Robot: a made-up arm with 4 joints.
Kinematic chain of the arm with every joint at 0, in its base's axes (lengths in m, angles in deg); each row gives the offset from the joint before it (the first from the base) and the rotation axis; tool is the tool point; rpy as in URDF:
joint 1: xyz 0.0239 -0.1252 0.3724 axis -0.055 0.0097 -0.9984
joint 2: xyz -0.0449 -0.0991 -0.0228 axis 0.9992 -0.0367 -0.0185
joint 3: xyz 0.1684 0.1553 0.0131 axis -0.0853 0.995 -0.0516
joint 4: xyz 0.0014 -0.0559 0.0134 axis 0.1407 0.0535 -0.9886
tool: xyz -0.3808 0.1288 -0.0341 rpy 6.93 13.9 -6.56
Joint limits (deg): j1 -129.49..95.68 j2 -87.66..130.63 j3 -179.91..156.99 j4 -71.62..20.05
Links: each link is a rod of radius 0.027 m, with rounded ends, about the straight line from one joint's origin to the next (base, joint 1, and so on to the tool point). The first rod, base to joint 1, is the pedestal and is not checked.
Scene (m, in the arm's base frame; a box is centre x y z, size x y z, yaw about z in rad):
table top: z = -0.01
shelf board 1: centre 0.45 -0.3 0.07 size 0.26 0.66 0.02 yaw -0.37
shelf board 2: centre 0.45 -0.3 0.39 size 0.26 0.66 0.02 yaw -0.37
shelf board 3: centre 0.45 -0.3 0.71 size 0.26 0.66 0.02 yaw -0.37
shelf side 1: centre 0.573 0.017 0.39 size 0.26 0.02 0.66 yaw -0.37
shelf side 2: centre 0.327 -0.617 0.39 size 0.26 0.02 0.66 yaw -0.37
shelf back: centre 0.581 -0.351 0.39 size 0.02 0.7 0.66 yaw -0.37
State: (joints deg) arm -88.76 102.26 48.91 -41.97
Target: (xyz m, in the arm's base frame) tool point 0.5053 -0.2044 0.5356
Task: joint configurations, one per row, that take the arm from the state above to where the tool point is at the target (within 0.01 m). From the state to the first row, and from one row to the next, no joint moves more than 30 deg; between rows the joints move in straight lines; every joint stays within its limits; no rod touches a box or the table.
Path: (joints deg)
1: -109.12 86.55 55.76 -55.30
2: -129.49 70.84 62.62 -68.63
3: -129.49 43.02 52.32 -68.48
4: -129.49 15.21 42.03 -68.32
5: -129.49 -12.61 31.74 -68.17
6: -129.49 -40.42 21.44 -68.02
7: -120.92 -14.58 31.91 -56.43
8: -112.34 11.26 42.38 -44.84
9: -103.77 37.10 52.85 -33.25
10: -95.19 62.94 63.32 -21.66
11: -86.62 88.78 73.79 -10.07

